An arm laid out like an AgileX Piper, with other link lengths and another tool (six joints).
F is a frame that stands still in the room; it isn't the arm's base.
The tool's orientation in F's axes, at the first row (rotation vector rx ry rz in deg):
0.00 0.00 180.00
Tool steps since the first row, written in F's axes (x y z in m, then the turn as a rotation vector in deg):
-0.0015 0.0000 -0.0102 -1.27 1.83 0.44
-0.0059 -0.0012 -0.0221 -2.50 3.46 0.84
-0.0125 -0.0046 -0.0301 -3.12 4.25 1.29
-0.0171 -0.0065 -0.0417 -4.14 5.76 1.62
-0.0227 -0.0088 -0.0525 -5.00 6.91 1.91
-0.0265 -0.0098 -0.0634 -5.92 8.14 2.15
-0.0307 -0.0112 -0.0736 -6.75 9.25 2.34
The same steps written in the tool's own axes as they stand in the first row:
0.0015 0.0000 -0.0102 1.27 -1.83 0.44
0.0059 0.0012 -0.0221 2.50 -3.46 0.84
0.0125 0.0046 -0.0301 3.12 -4.25 1.29
0.0171 0.0065 -0.0417 4.14 -5.76 1.62
0.0227 0.0088 -0.0525 5.00 -6.91 1.91
0.0265 0.0098 -0.0634 5.92 -8.14 2.15
0.0307 0.0112 -0.0736 6.75 -9.25 2.34

